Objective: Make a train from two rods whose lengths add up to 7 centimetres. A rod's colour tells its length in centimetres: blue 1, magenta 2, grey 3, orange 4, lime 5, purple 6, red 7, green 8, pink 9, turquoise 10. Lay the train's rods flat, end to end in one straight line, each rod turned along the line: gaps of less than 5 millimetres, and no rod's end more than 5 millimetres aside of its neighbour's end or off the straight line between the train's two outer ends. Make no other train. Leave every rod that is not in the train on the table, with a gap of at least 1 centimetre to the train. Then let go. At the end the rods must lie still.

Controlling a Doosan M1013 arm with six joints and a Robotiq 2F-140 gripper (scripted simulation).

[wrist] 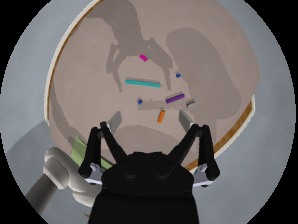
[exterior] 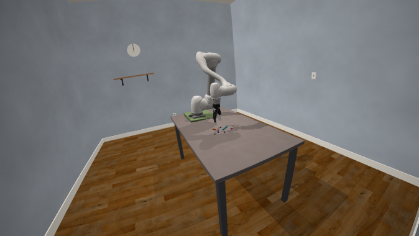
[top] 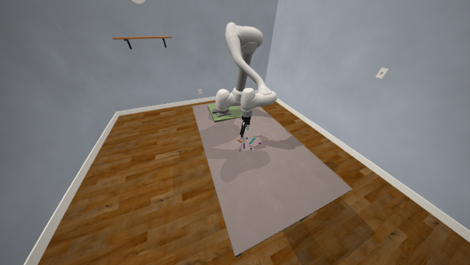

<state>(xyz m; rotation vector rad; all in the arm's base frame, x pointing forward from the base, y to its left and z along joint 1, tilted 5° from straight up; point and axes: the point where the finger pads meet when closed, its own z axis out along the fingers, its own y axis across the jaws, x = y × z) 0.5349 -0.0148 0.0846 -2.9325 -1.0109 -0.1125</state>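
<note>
The grey rod is 10 cm to the right of my hand, 9 cm ahead of it and 8 cm below it. Also, from my hand: turquoise rod 8 cm below, 6 cm to the left, 4 cm ahead; orange rod 8 cm below, 5 cm to the right, 1 cm behind; blue rod 8 cm below, 3 cm to the left, 1 cm behind.
</note>
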